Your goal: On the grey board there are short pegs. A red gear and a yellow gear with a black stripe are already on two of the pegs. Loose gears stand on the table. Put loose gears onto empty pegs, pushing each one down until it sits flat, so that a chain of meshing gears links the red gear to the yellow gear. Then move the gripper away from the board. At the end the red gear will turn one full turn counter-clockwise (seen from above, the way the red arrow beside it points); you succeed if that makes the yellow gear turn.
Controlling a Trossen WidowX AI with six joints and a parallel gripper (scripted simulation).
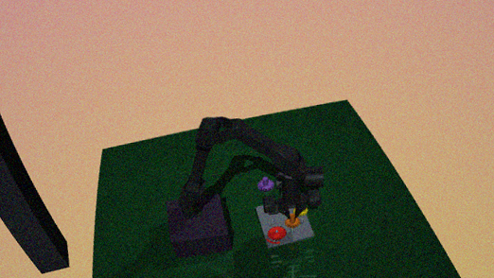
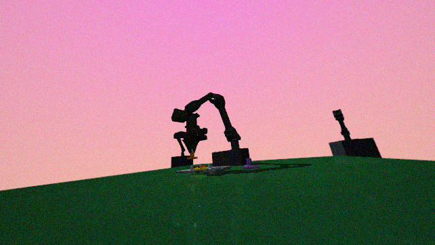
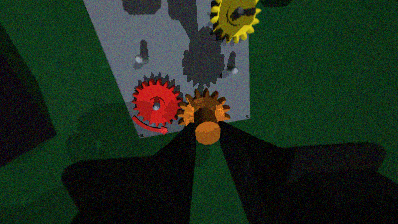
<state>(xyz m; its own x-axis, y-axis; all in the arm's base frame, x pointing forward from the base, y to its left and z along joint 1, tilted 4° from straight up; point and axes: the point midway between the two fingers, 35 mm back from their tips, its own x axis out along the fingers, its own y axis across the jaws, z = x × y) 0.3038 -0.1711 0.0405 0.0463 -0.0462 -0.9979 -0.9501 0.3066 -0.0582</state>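
My gripper tip is 5 cm past the red gear, 2 cm to the right of it and 7 cm above it. Also, from my gripper tip: orange gear 1 cm below; then yellow gear 7 cm ahead, 8 cm to the left, 7 cm below; then purple gear 1 cm ahead, 28 cm to the left, 7 cm below.
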